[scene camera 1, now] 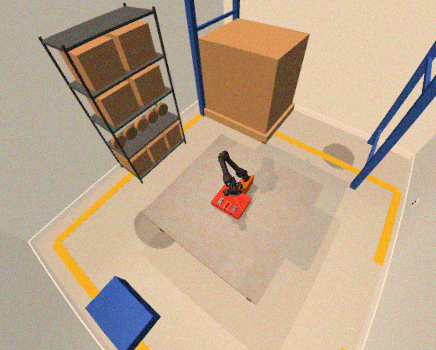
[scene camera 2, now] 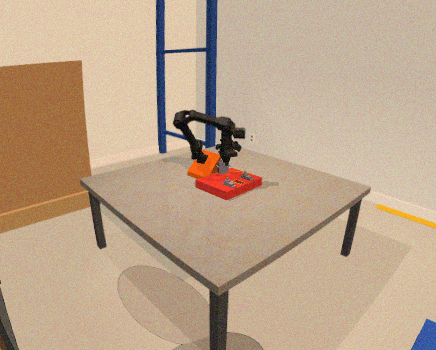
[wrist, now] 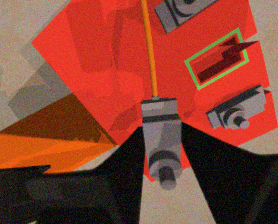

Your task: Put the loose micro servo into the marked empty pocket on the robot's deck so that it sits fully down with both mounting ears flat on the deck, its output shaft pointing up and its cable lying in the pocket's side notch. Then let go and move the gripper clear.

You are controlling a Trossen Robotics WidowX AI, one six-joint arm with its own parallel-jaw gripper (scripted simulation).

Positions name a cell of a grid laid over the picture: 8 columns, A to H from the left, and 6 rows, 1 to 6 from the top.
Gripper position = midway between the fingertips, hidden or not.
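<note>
My gripper (wrist: E4) visible. Red robot deck (wrist: C2) visible too.
</note>
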